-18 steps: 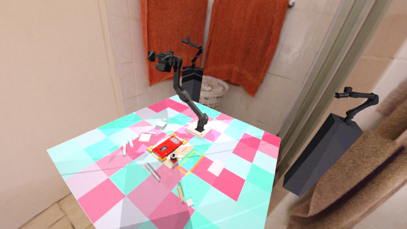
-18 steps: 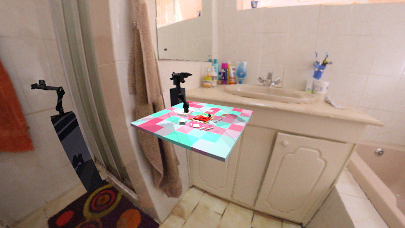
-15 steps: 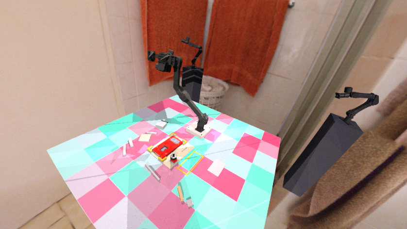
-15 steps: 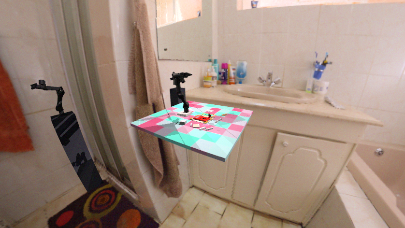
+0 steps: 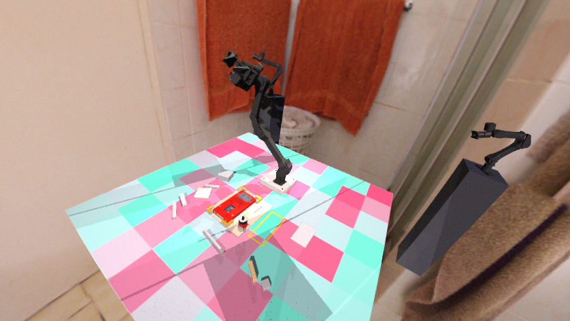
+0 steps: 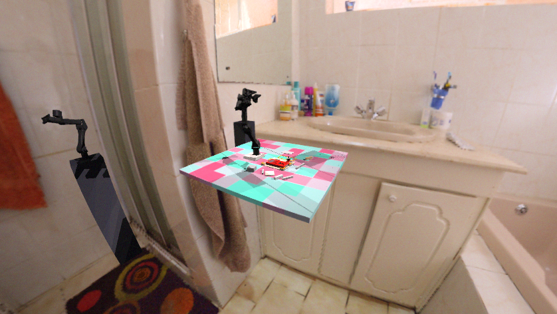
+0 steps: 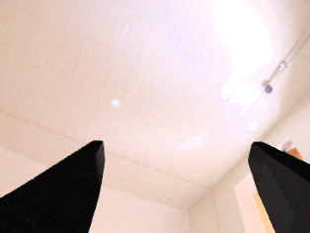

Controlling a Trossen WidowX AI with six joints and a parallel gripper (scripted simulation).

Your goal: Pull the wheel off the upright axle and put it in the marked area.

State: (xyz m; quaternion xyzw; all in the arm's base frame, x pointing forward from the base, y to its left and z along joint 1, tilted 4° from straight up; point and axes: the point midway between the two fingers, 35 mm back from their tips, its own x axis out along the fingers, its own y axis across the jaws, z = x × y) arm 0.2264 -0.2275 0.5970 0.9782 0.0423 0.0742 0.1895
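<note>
The black wheel lies 620 mm below my gripper tip, 250 mm to the left of it and 140 mm ahead of it. Round my gripper tip: wooden stick: 640 mm below, 440 mm to the left, 280 mm ahead.
</note>
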